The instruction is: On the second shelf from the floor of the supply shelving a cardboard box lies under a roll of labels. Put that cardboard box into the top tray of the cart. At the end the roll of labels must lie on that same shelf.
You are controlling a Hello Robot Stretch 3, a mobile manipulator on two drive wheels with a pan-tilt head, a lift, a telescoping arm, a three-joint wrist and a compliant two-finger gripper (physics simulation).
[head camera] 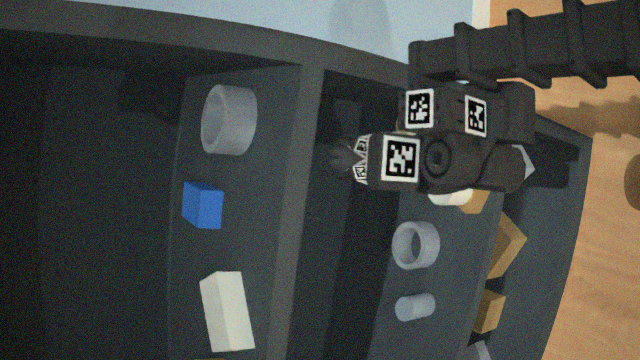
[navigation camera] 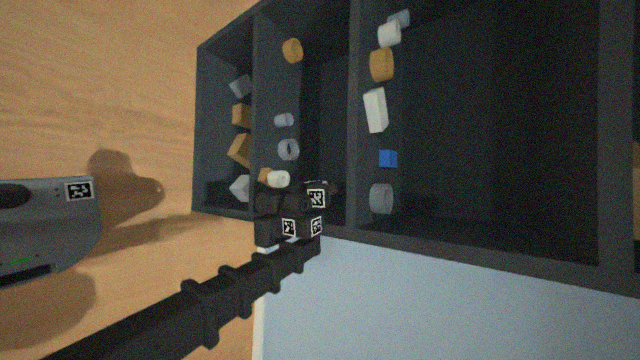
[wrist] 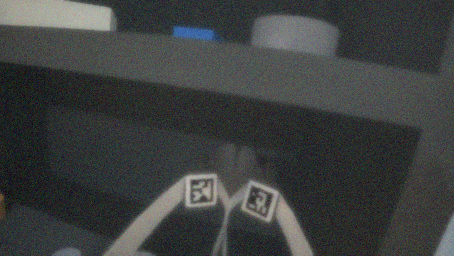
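Where they show: gripper, fingertip midpoint: (head camera: 336,157) (navigation camera: 334,188) (wrist: 236,163); robot's base, link origin: (navigation camera: 8,194).
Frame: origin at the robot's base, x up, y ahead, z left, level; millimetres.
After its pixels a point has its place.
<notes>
The cardboard box (head camera: 478,202) @[x 557, y 21, z -584 mm] (navigation camera: 264,175) @[x 570, y 11, z -579 mm] is tan and lies on the second shelf (head camera: 450,280) @[x 533, y 186, z -654 mm] (navigation camera: 270,75) @[x 533, y 446, z -687 mm], partly hidden by the gripper's wrist in the head view. The white roll of labels (head camera: 450,197) @[x 643, y 14, z -588 mm] (navigation camera: 278,179) @[x 643, y -6, z -585 mm] rests on it. In the wrist view neither can be made out. My gripper (head camera: 342,160) @[x 904, y -32, z -576 mm] (wrist: 236,163) @[x 904, y -32, z -576 mm] is shut, its fingertips together with no object seen between them. It is at the bay above that shelf, higher than the roll and nearer the shelving's end wall. The cart does not show in these views.
A grey ring (head camera: 416,245) @[x 582, y 115, z -708 mm] (navigation camera: 288,149) @[x 583, y 118, z -704 mm] and a grey cylinder (head camera: 415,307) @[x 597, y 242, z -688 mm] (navigation camera: 283,120) @[x 592, y 243, z -688 mm] stand on the same shelf. The shelf above holds a grey round container (head camera: 230,120) @[x 1031, y -73, z -645 mm] (wrist: 295,35) @[x 1020, y -72, z -645 mm], a blue block (head camera: 202,205) @[x 1026, y 49, z -745 mm] (wrist: 194,33) @[x 1023, y 52, z -746 mm] and a white box (head camera: 227,312) @[x 1024, y 194, z -645 mm]. Several boxes lie on the lowest shelf.
</notes>
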